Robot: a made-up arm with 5 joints.
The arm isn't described. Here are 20 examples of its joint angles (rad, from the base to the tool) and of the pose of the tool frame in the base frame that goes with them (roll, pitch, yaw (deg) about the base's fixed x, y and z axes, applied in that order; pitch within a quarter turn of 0, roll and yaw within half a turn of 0; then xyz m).
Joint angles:
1: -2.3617 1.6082 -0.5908 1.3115 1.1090
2: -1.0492 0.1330 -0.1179 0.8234 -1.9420
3: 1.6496 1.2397 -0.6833 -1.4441 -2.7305
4: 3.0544 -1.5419 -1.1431 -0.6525 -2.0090
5: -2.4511 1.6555 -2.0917 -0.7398 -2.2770
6: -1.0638 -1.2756 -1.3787 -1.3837 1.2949
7: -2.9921 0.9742 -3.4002 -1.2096 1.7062
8: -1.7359 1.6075 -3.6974 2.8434 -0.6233
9: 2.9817 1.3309 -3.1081 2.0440 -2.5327
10: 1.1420 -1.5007 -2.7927 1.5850 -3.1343
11: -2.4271 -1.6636 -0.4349 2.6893 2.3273
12: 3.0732 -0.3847 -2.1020 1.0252 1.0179
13: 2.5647 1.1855 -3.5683 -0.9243 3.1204
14: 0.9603 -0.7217 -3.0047 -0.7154 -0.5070
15: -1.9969 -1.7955 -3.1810 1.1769 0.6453
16: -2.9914 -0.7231 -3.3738 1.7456 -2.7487
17: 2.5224 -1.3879 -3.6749 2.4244 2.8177
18: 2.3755 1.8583 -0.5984 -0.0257 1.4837
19: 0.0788 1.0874 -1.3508 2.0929 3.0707
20: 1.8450 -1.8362 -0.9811 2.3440 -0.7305
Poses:
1: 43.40 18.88 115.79 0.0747 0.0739 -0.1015
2: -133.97 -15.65 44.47 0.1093 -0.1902 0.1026
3: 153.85 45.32 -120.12 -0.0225 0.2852 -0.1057
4: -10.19 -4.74 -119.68 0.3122 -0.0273 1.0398
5: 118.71 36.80 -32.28 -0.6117 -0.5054 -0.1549
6: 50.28 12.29 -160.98 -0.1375 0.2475 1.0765
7: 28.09 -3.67 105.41 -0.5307 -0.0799 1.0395
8: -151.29 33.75 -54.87 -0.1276 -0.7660 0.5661
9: -171.11 -12.49 -45.02 -0.9100 0.1468 0.5346
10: 0.19 24.82 65.89 -0.3890 -0.8509 0.6526
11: 154.00 -22.48 92.85 -0.0206 -0.0179 0.6899
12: -97.35 -31.47 89.93 -0.2286 0.0157 1.2888
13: 0.20 -9.48 145.72 -0.5007 0.3259 0.9738
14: -60.26 57.39 170.72 -0.3879 -0.5544 1.0444
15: 24.93 29.25 109.16 0.3961 0.8726 0.1104
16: 21.14 41.03 -140.90 0.6900 0.1044 0.9918
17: -9.94 27.20 123.56 0.6830 -0.4868 0.2869
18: 109.35 4.71 47.76 0.1298 -0.1249 -0.1664
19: 14.98 -74.64 -11.00 0.5460 0.0431 -0.0472
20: 161.13 -19.85 150.90 0.0676 -0.2404 0.8465
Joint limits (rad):
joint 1: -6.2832..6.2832
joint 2: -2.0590..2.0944
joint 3: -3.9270..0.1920
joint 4: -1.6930..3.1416
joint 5: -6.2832..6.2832
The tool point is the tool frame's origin. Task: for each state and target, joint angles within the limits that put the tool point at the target. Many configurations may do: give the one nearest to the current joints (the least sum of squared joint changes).
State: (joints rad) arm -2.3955 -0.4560 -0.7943 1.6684 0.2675
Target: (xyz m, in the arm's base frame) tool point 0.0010 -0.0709 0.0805
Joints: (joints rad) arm -1.5567 0.5076 -0.1109 1.4308 0.2675
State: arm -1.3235 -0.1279 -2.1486 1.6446 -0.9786
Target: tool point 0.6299 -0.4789 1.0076
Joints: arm -0.6501 0.6336 -2.6646 0.7411 -0.9786
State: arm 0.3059 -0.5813 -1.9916 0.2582 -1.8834
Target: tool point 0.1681 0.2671 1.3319
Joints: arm 1.0091 -0.0091 -2.4967 0.3267 -1.8834
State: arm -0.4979 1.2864 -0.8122 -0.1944 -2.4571
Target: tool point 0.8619 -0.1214 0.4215
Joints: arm -0.1399 0.6343 -1.5615 -0.2365 -2.4571
